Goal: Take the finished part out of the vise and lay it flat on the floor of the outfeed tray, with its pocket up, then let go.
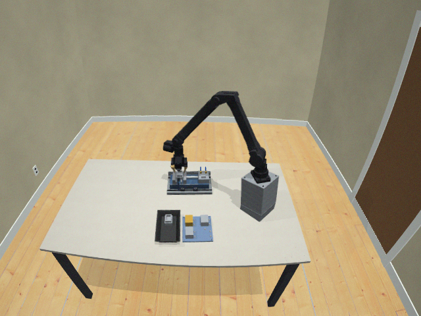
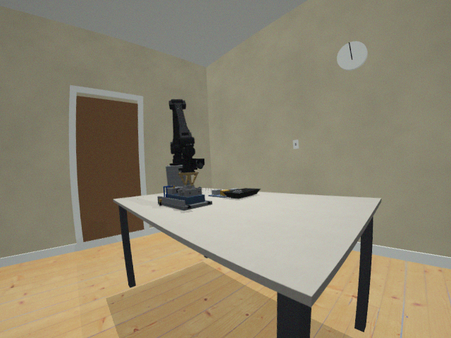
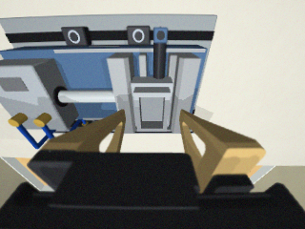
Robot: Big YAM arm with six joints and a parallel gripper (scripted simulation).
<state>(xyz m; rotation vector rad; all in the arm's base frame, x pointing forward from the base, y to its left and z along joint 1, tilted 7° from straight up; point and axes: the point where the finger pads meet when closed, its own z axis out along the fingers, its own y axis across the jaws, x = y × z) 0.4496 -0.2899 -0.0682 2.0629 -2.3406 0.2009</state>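
Right now the blue vise is 80 mm below my hand, 60 mm behind it and 10 mm to the left of it. The rest, counted from my hand: yellow block 350 mm to the left, 100 mm below, 10 mm behind; blue plate 400 mm to the left, 120 mm below, 50 mm behind.
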